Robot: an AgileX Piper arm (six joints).
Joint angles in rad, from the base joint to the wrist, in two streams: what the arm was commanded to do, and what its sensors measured. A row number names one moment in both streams.
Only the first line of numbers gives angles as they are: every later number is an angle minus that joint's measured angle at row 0.
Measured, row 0:
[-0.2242, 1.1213, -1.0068, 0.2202, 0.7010, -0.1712]
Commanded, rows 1 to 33:
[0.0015, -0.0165, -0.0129, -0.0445, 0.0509, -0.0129]
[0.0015, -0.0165, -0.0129, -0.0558, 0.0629, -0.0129]
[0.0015, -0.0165, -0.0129, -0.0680, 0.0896, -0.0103]
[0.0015, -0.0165, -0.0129, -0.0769, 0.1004, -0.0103]
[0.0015, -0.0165, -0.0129, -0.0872, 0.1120, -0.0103]
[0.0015, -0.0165, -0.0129, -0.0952, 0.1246, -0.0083]
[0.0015, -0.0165, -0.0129, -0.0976, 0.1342, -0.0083]
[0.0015, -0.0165, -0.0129, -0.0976, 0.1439, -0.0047]
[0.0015, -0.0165, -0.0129, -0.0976, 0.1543, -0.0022]
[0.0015, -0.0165, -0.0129, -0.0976, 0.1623, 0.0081]
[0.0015, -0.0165, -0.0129, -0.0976, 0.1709, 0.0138]
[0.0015, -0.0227, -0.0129, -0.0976, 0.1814, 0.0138]
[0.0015, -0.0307, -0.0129, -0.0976, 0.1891, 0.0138]
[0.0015, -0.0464, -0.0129, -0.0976, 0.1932, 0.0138]
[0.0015, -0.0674, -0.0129, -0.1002, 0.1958, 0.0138]
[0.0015, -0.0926, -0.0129, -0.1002, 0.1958, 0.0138]
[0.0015, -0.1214, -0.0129, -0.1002, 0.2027, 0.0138]
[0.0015, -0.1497, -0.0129, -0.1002, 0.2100, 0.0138]
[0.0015, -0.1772, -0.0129, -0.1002, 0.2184, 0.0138]
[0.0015, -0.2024, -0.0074, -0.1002, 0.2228, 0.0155]
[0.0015, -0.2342, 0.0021, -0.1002, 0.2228, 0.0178]
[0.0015, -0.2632, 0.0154, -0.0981, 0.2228, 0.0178]
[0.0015, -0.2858, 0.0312, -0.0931, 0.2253, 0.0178]
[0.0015, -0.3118, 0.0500, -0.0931, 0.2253, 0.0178]
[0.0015, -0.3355, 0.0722, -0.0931, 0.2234, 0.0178]
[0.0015, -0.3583, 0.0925, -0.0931, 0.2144, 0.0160]
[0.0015, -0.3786, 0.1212, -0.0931, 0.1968, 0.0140]
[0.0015, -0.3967, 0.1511, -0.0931, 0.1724, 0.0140]
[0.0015, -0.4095, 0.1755, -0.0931, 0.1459, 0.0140]
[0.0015, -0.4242, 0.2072, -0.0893, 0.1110, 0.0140]
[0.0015, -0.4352, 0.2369, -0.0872, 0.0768, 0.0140]
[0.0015, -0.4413, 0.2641, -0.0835, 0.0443, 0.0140]
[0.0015, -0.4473, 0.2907, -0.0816, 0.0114, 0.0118]
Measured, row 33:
[0.0018, -0.4126, 0.1996, -0.0894, 0.1214, 0.0146]
